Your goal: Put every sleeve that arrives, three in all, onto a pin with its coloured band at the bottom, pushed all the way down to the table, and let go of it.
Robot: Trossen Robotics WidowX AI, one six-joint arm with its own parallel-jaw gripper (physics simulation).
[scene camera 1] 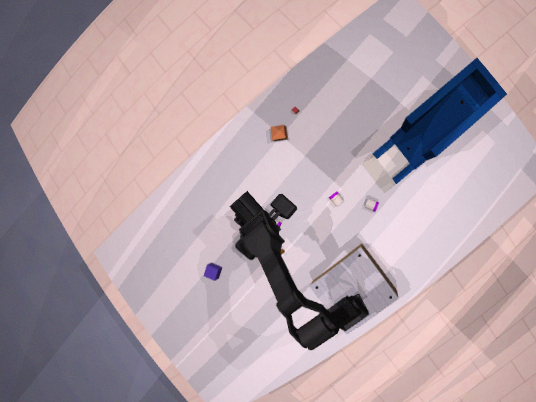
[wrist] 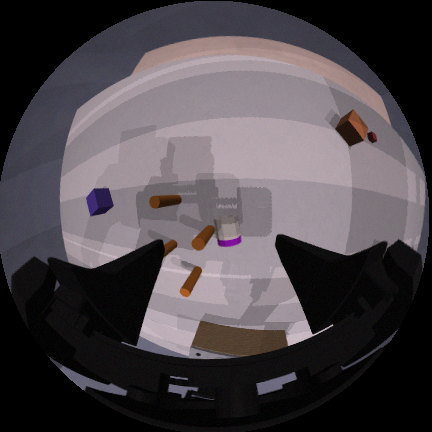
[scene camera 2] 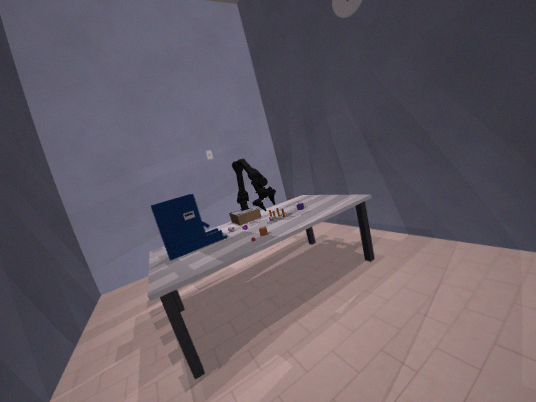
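A whitish sleeve with a purple band is beside the orange pins, on none of them, and seems to lie on its side; the arm mostly hides it in scene camera 1. Several upright orange pins stand bare. A second sleeve and a third sleeve lie on the table between the pins and the blue chute. My gripper is wide open and empty, above the table, with the first sleeve showing between its fingertips in the wrist view.
The blue chute stands at one end of the table. A wooden box is by the arm's base. A purple cube, an orange block and a small red block are on the table.
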